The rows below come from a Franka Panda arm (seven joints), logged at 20 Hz.
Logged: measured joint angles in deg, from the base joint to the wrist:
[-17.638, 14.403, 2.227, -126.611, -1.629, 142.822, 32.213]
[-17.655, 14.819, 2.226, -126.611, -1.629, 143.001, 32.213]
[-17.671, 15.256, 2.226, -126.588, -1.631, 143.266, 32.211]
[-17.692, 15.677, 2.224, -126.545, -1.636, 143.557, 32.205]
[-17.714, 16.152, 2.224, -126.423, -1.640, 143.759, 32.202]
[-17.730, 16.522, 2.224, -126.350, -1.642, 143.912, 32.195]
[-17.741, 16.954, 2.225, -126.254, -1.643, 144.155, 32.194]
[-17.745, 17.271, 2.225, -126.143, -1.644, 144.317, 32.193]
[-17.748, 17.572, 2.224, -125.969, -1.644, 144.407, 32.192]
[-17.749, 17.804, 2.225, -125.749, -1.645, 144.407, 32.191]
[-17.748, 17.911, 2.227, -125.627, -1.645, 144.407, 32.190]
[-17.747, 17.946, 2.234, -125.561, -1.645, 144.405, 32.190]
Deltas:
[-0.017, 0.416, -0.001, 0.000, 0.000, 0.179, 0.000]
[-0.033, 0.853, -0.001, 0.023, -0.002, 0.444, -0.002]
[-0.054, 1.274, -0.003, 0.066, -0.007, 0.735, -0.008]
[-0.076, 1.749, -0.003, 0.188, -0.011, 0.937, -0.011]
[-0.092, 2.119, -0.003, 0.261, -0.013, 1.090, -0.018]
[-0.103, 2.551, -0.002, 0.357, -0.014, 1.333, -0.019]
[-0.107, 2.868, -0.002, 0.468, -0.015, 1.495, -0.020]
[-0.110, 3.169, -0.003, 0.642, -0.015, 1.585, -0.021]
[-0.111, 3.401, -0.002, 0.862, -0.016, 1.585, -0.022]
[-0.110, 3.508, 0.000, 0.984, -0.016, 1.585, -0.023]
[-0.109, 3.543, 0.007, 1.050, -0.016, 1.583, -0.023]

